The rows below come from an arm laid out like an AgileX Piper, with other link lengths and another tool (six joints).
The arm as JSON. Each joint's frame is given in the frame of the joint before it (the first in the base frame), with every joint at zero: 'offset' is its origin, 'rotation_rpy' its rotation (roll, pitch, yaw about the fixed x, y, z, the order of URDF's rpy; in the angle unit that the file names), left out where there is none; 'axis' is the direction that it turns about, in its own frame. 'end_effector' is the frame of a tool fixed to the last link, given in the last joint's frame.
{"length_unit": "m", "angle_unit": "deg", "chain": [
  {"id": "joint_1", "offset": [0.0, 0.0, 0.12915], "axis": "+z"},
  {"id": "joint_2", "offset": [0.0, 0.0, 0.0], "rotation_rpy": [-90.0, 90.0, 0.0], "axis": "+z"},
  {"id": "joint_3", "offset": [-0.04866, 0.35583, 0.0], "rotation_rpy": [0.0, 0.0, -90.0], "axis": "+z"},
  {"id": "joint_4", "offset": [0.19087, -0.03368, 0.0], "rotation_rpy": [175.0, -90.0, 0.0], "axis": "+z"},
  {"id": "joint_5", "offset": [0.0, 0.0, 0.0], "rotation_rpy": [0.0, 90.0, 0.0], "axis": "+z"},
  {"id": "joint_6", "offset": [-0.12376, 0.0, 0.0], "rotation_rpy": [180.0, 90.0, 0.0], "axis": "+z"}
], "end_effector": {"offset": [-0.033, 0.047, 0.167], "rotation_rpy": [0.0, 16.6, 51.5]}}
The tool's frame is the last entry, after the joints.
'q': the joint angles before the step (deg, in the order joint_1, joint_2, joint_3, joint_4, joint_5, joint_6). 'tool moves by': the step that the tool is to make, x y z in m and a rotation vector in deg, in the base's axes. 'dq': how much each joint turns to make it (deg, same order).
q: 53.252 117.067 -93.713 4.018 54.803 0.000
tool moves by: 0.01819 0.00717 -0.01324 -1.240 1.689 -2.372
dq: -1.626 4.722 -6.348 0.255 3.590 0.955
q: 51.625 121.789 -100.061 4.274 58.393 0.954
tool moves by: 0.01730 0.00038 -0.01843 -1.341 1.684 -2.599
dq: -1.909 4.172 -4.010 0.232 1.896 0.787
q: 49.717 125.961 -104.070 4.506 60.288 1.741
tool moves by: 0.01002 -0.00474 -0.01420 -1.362 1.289 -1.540
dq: -1.376 2.591 -1.907 -0.001 1.175 0.259
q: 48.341 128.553 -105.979 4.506 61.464 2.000
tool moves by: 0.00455 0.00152 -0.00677 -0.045 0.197 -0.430
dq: -0.366 1.153 -0.676 0.131 -0.313 0.000
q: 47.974 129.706 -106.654 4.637 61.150 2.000
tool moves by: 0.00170 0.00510 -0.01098 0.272 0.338 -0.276
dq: 0.001 1.422 0.030 0.499 -1.433 0.001
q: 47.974 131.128 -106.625 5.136 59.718 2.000
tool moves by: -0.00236 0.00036 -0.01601 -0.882 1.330 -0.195
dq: 0.001 2.015 0.001 0.441 -0.473 0.000
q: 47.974 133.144 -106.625 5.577 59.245 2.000
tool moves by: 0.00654 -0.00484 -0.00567 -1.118 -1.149 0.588
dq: 0.001 0.538 -0.092 -1.715 -0.388 0.019
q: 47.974 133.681 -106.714 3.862 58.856 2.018
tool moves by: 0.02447 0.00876 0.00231 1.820 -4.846 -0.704
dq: 0.001 -0.382 0.000 -2.842 -4.275 1.623
